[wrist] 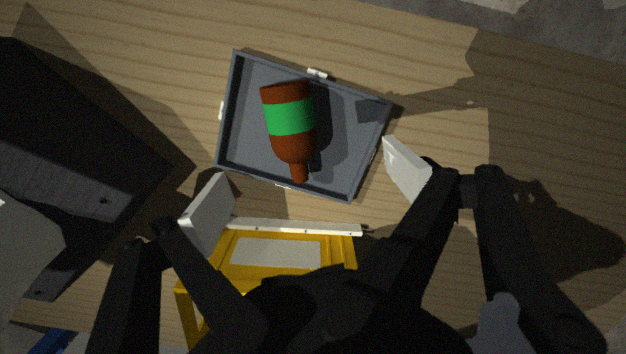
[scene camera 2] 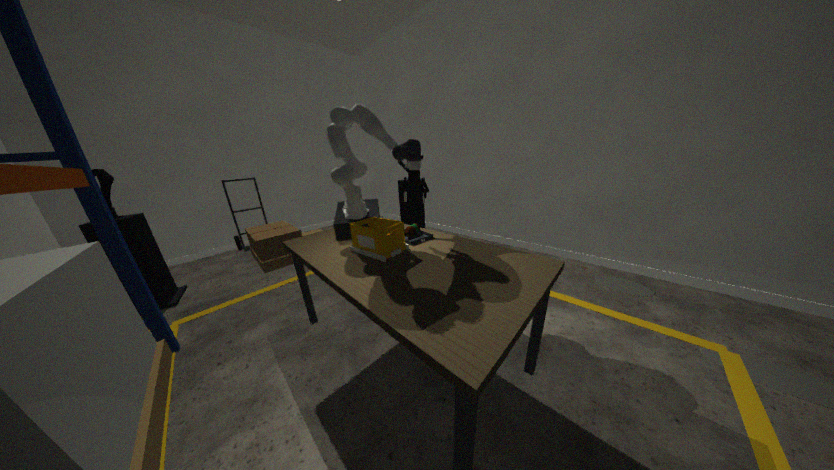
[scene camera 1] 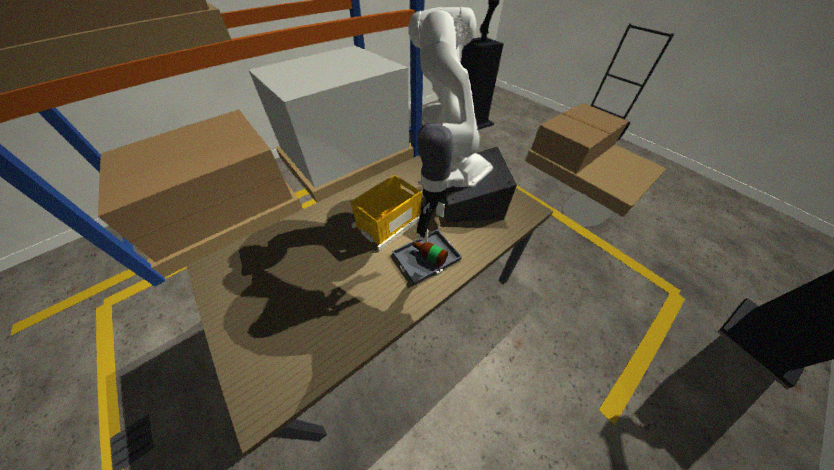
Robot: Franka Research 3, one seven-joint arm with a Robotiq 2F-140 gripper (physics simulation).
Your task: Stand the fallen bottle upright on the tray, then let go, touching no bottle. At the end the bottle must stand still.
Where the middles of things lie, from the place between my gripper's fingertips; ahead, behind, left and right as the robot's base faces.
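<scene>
I find the white strip (wrist: 242,223) 230 mm below my hand. Counted from that same hand, the strip is also 220 mm to the right and 20 mm ahead.
</scene>
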